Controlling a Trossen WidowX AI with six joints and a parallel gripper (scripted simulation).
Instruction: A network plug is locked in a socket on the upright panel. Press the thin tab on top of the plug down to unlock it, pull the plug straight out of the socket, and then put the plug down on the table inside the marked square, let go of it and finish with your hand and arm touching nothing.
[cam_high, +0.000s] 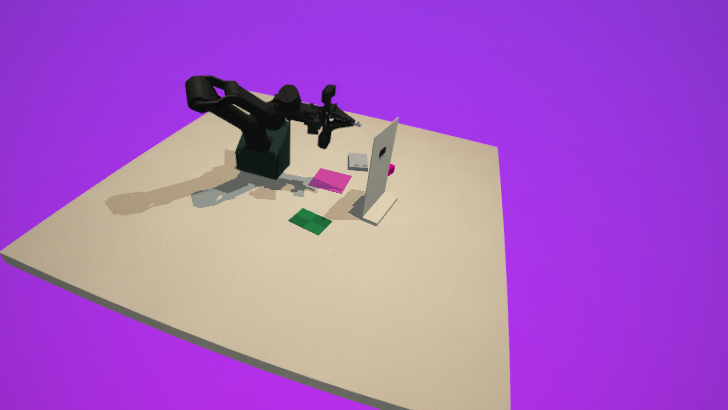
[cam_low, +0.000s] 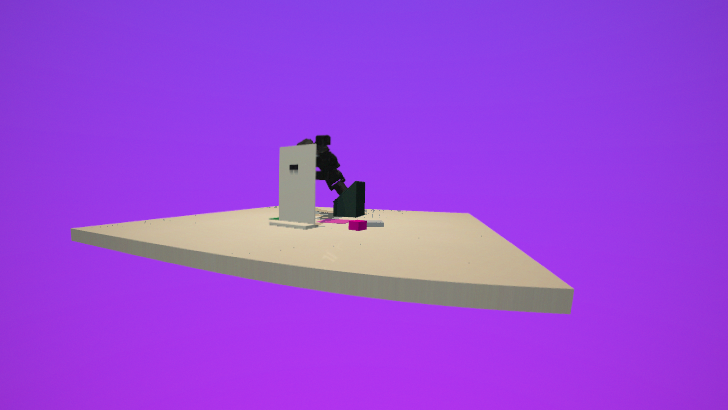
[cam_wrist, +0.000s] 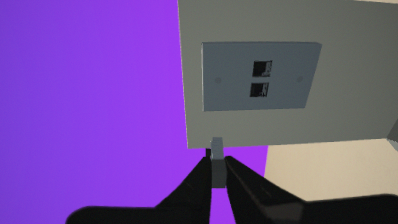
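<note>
My gripper tip is now 260 mm above the magenta marked square, 80 mm past it and 50 mm to the right of it. Round my gripper tip: grey network plug: right at my gripper tip; upright grey panel: 130 mm below, 110 mm ahead, 20 mm to the right.
</note>
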